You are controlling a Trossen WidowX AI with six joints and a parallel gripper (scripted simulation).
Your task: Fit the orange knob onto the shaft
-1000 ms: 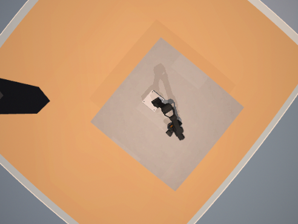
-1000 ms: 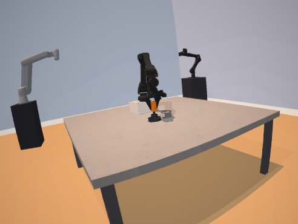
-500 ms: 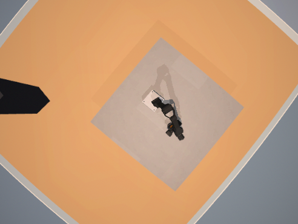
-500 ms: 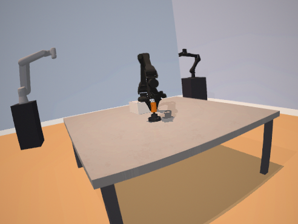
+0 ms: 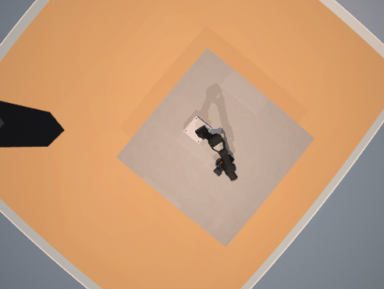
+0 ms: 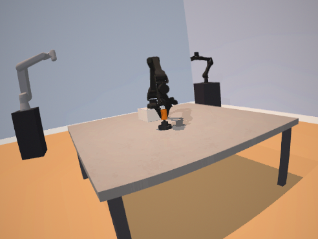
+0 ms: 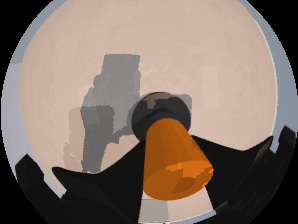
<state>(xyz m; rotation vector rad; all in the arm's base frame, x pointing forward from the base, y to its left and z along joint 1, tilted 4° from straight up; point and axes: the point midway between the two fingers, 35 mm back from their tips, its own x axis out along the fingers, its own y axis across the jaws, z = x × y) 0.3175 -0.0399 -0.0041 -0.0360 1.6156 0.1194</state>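
Now: gripper tip 20 mm below the orange knob. From my gripper tip the other things lie so: round pedestal: 40 mm below.
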